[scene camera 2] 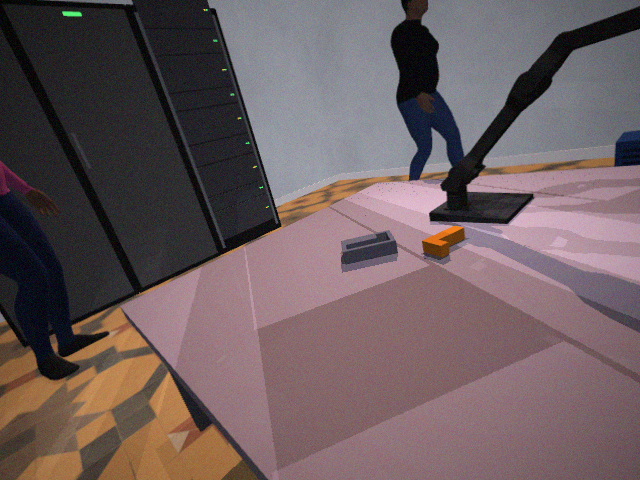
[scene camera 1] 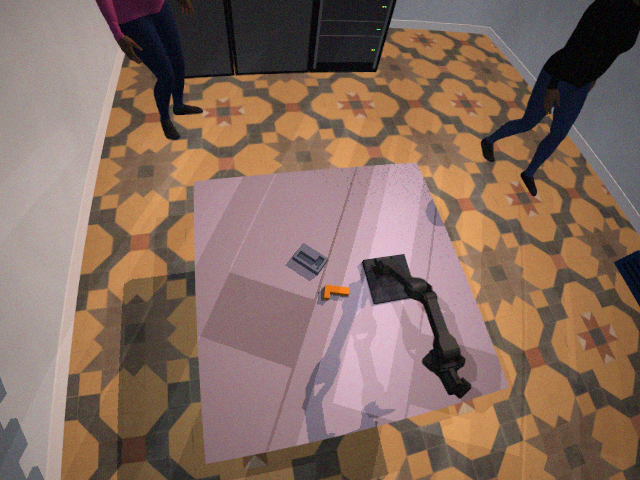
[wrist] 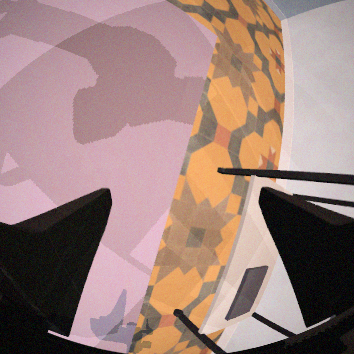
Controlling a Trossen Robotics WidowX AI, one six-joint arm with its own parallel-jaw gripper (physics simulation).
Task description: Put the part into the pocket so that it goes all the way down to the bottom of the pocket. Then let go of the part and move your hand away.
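Frame: origin at the arm's base, x left, y ahead, z down, level; centimetres.
Seen in the pictures: gripper, fingertip midpoint: (wrist: 186, 195); arm's base at its link origin: (scene camera 2: 457, 206) (scene camera 1: 379, 268).
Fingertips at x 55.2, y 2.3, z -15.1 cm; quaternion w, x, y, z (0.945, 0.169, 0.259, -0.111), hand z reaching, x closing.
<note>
Offsets run from my fingertips to a thing's top centre. Level surfaces: height alone.
The part is an orange L-shaped block {dx -51.3, dy +21.9, dz +14.4 cm} (scene camera 1: 334, 290) (scene camera 2: 443, 240). It lies flat on the table, between the pocket block and the arm's base. The grey block with the pocket {dx -71.1, dy +26.9, dz +13.8 cm} (scene camera 1: 309, 258) (scene camera 2: 368, 249) sits on the table beside the part, apart from it. Its L-shaped recess faces up and holds no part. My gripper (scene camera 1: 460, 388) (wrist: 186, 195) is open and empty. It hangs high over the table's near right edge in scene camera 1, far from the part and the block. In scene camera 2 the gripper is out of view. Neither the part nor the block shows in the wrist view.
The pinkish table {dz +17.4 cm} (scene camera 1: 248, 413) (scene camera 2: 217, 310) (wrist: 145, 165) carries the arm's black base plate (scene camera 1: 385, 294) (scene camera 2: 485, 214), to the right of the part. Shadows fall across the table. Two people (scene camera 1: 160, 56) (scene camera 1: 563, 87) stand on the floor beyond it, near dark cabinets (scene camera 1: 273, 36) (scene camera 2: 103, 129).
</note>
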